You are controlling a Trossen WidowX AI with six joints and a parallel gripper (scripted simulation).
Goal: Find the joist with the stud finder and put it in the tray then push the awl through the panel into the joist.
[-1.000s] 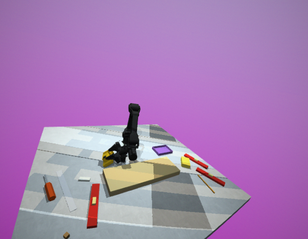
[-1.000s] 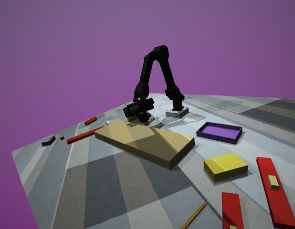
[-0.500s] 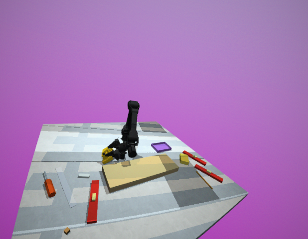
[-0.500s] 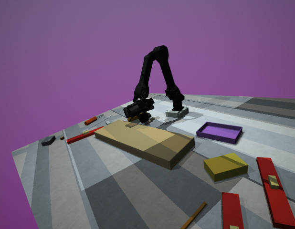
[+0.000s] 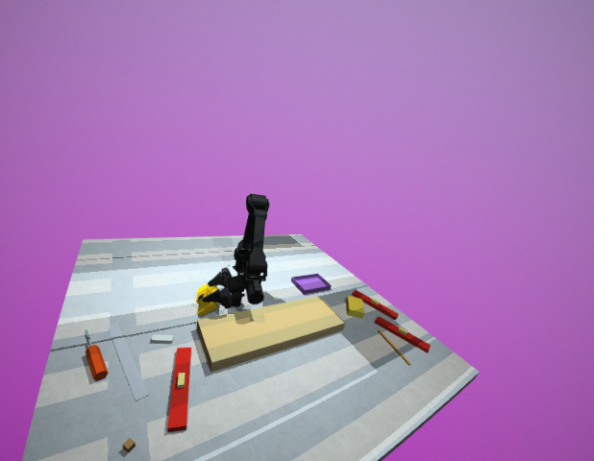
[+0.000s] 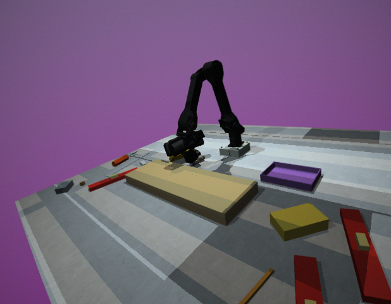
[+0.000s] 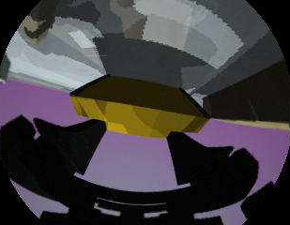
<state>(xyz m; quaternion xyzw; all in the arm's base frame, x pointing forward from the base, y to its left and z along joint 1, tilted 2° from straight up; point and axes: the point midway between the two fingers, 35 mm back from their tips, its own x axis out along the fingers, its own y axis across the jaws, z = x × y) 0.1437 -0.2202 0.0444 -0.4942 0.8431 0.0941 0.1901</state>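
Now: the yellow stud finder 10 mm ahead of my gripper tip, 10 mm to the right of it and 10 mm below it. From my gripper tip the other things lie so: clear ruler: 110 mm ahead, 280 mm to the right, 60 mm below; then white block: 100 mm ahead, 180 mm to the right, 60 mm below; then awl: 50 mm ahead, 110 mm to the left, 50 mm below.
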